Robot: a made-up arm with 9 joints. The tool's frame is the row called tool. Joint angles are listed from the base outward.
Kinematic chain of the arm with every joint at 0, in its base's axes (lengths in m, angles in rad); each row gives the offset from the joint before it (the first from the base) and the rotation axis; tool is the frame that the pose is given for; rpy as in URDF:
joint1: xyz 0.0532 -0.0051 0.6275 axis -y
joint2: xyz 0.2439 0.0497 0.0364 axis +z
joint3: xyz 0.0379 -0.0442 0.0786 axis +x
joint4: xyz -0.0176 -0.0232 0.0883 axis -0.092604 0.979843 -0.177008
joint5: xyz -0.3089 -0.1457 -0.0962 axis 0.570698 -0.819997 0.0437
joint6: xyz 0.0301 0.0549 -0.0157 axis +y
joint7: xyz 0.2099 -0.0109 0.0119 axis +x
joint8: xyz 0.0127 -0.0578 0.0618 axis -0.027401 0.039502 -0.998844
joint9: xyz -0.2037 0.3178 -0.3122 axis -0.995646 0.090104 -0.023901
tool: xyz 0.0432 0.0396 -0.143 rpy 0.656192 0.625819 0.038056
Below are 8 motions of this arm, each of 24 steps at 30 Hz.
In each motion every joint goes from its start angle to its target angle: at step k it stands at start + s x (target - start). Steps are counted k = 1, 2, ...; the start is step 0. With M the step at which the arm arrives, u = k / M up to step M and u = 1 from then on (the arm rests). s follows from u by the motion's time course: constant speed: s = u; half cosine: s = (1 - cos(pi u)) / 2; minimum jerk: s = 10 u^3 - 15 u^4 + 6 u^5.
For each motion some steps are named. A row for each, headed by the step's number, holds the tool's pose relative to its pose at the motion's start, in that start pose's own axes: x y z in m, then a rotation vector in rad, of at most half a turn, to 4 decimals.
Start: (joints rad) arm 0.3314 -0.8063 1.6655 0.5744 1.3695 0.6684 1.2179 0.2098 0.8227
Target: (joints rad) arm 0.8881 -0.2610 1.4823 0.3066 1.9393 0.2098 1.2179 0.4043 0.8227
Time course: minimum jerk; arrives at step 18
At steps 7, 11, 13, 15, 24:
7: -0.0900 0.0715 0.0227 0.0270 0.0907 0.1572
11: -0.2101 0.1470 0.0929 0.1048 0.2249 0.3642
13: -0.2545 0.1696 0.1352 0.1521 0.2829 0.4455
15: -0.2794 0.1809 0.1649 0.1859 0.3190 0.4938
24: -0.2878 0.1845 0.1762 0.1989 0.3320 0.5107

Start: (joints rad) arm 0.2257 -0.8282 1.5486 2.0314 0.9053 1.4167 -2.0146 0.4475 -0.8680
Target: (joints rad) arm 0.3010 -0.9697 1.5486 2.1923 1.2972 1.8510 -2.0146 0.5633 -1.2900
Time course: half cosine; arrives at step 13
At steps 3, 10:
3: 0.0102 0.0186 -0.0022 0.0400 0.0031 0.0610
10: 0.0502 0.1244 -0.0051 0.2407 0.0493 0.4314

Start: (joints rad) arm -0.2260 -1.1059 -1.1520 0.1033 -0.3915 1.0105 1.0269 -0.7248 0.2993
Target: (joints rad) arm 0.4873 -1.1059 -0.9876 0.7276 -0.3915 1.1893 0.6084 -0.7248 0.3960
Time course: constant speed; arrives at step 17
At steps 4, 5, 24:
4: -0.1029 0.0039 -0.0369 0.0886 0.2099 -0.0522
5: -0.1316 0.0037 -0.0423 0.1043 0.2676 -0.0631
24: -0.4999 -0.0858 0.0610 0.0701 1.0570 -0.1005

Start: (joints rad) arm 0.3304 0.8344 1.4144 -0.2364 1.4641 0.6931 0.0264 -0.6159 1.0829
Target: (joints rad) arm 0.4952 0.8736 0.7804 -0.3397 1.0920 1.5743 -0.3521 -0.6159 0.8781
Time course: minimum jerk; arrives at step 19
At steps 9, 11, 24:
9: -0.2122 -0.1600 -0.0198 -0.4025 0.6731 0.3593
11: -0.2752 -0.2519 0.0408 -0.5920 0.9654 0.4815
24: -0.3046 -0.3896 0.2366 -0.9510 1.5020 0.6350

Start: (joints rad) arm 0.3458 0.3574 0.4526 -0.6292 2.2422 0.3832 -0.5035 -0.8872 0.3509
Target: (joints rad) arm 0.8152 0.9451 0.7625 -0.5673 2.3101 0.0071 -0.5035 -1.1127 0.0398
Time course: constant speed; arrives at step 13
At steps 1, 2, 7, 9, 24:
1: 0.0190 0.0018 0.0020 0.0507 -0.0491 0.0061
2: 0.0375 0.0035 0.0045 0.1012 -0.0961 0.0117
7: 0.1204 0.0108 0.0189 0.3495 -0.2951 0.0310
9: 0.1494 0.0135 0.0235 0.4464 -0.3566 0.0343
24: 0.2011 0.0212 0.0265 0.6345 -0.4454 0.0344

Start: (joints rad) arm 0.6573 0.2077 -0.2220 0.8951 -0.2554 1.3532 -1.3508 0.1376 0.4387
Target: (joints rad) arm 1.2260 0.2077 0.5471 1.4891 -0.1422 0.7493 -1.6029 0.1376 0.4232
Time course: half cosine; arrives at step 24
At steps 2, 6, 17, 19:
2: 0.0086 0.0008 0.0013 0.0018 -0.0161 -0.0068
6: 0.0738 0.0034 0.0148 0.0155 -0.1362 -0.0630
17: 0.3623 -0.1002 0.1510 0.0709 -0.6789 -0.4660
19: 0.3905 -0.1312 0.1742 0.0751 -0.7440 -0.5366

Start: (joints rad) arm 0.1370 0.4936 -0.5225 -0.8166 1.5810 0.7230 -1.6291 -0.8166 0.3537
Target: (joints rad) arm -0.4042 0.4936 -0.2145 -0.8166 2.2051 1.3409 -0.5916 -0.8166 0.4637
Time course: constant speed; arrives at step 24
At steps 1, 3, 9, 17, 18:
1: 0.0011 0.0337 0.0018 0.0521 -0.0176 0.0329
3: 0.0006 0.1000 0.0108 0.1564 -0.0540 0.0947
9: -0.0201 0.2817 0.0781 0.4677 -0.1721 0.2498
17: -0.0787 0.4573 0.2383 0.8692 -0.3465 0.3885
18: -0.0875 0.4728 0.2619 0.9176 -0.3693 0.4006

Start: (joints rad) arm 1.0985 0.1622 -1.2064 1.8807 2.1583 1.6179 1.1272 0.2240 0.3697
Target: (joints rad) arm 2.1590 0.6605 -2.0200 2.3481 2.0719 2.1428 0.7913 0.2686 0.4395
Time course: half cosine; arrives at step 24
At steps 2, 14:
2: 0.0012 -0.0044 0.0016 0.0005 -0.0096 0.0100
14: -0.0201 0.0094 0.1188 0.2543 -0.1989 0.4553

